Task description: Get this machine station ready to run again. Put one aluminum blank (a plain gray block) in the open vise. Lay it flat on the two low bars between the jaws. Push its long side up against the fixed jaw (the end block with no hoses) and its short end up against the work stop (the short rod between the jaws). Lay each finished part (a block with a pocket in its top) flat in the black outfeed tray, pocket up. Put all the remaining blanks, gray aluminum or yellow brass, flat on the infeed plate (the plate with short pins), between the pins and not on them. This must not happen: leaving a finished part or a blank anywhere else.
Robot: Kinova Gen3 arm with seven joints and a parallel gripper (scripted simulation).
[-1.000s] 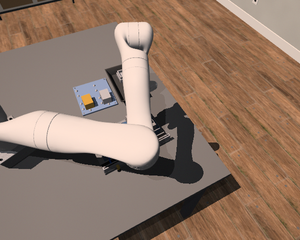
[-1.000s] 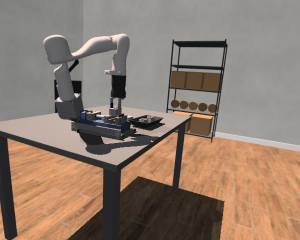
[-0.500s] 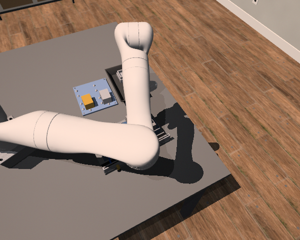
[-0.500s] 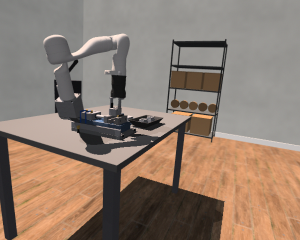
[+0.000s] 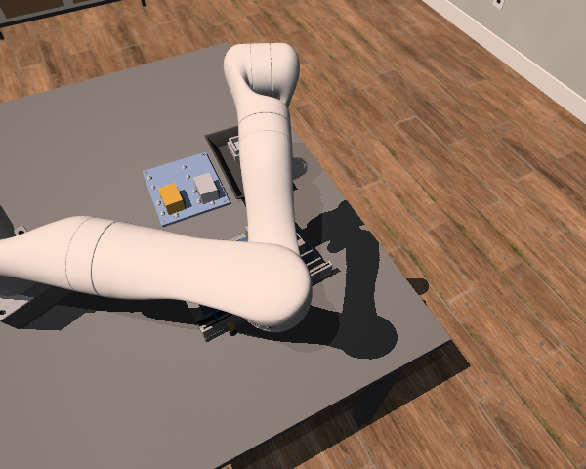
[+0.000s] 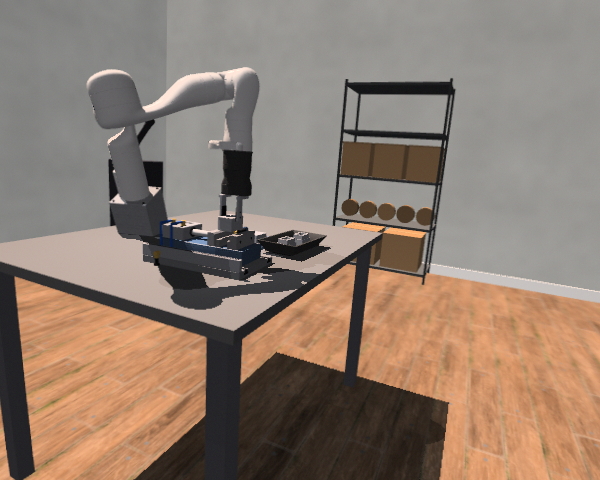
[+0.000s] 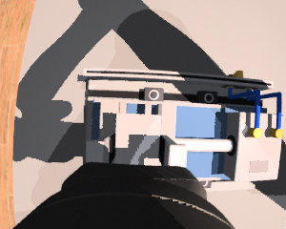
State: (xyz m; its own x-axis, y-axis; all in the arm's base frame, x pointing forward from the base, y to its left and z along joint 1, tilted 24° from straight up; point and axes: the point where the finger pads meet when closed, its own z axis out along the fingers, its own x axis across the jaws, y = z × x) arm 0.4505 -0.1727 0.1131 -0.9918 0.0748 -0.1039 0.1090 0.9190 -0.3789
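My gripper is now 40 mm short of the fixed jaw and 70 mm above it. Also, from my hand: yellow brass blank: 110 mm behind, 280 mm to the left, 120 mm below; vise: 60 mm behind, 10 mm to the left, 110 mm below; infeed plate: 60 mm behind, 310 mm to the left, 140 mm below.
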